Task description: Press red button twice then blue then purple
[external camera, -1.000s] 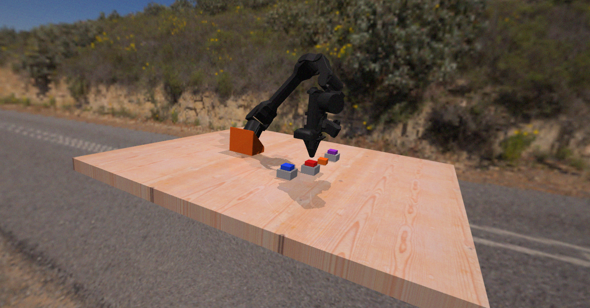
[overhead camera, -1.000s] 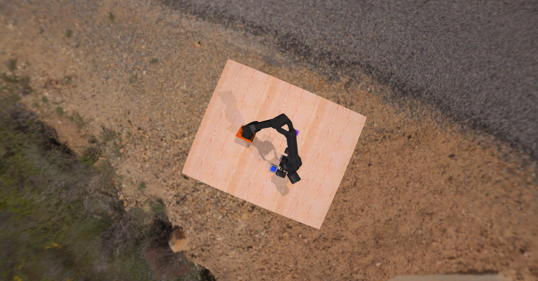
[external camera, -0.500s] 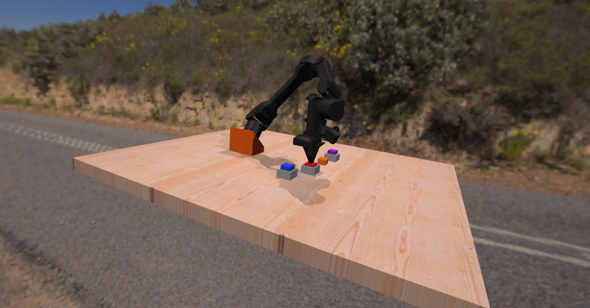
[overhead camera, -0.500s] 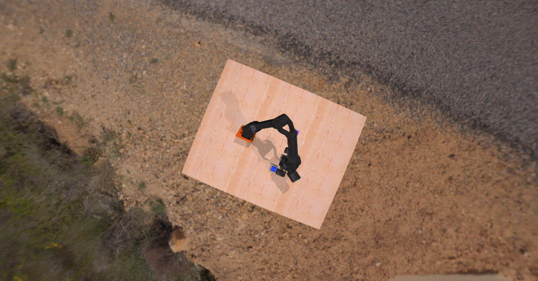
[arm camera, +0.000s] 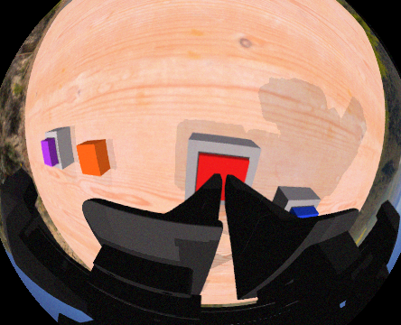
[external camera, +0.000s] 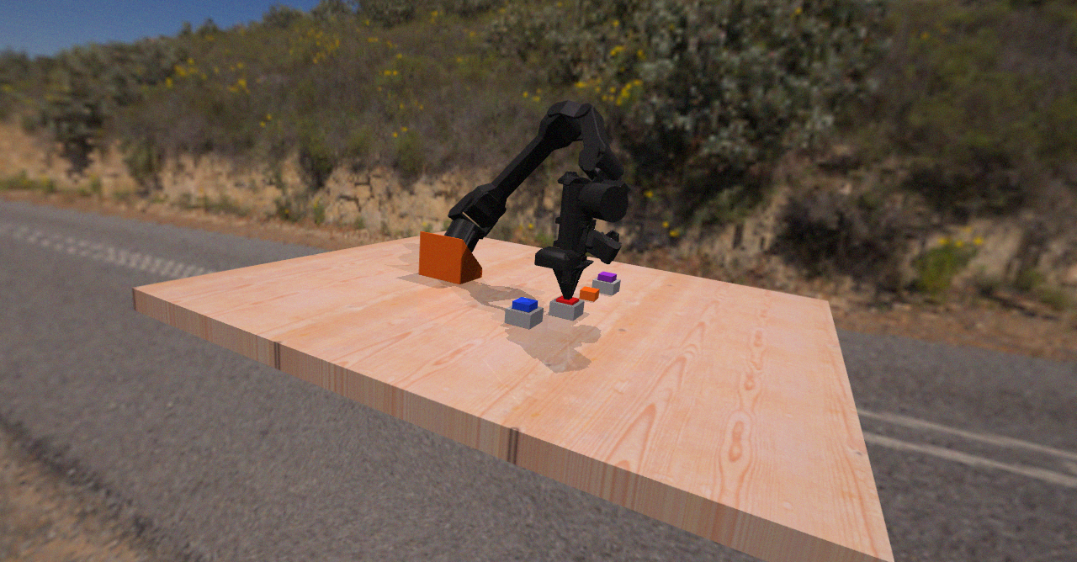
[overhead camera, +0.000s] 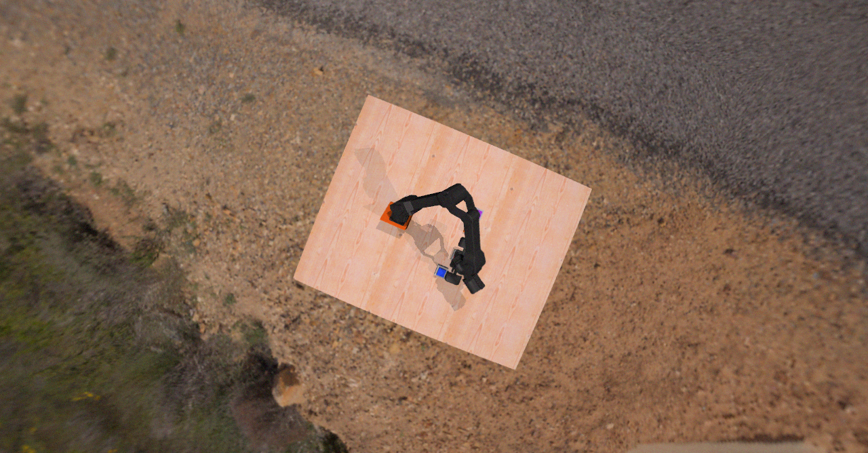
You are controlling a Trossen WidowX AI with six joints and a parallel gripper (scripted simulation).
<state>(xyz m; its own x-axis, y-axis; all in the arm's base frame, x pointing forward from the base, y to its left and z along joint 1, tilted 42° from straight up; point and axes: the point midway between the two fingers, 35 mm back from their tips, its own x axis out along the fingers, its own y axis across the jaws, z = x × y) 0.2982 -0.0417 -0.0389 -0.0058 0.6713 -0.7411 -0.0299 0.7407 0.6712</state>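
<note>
Right now my gripper tip is 10 mm above the red button. From my gripper tip the other things lie so: blue button 40 mm behind, 90 mm to the right; small orange block 10 mm behind, 130 mm to the left, 20 mm below; purple button 210 mm to the left.
</note>
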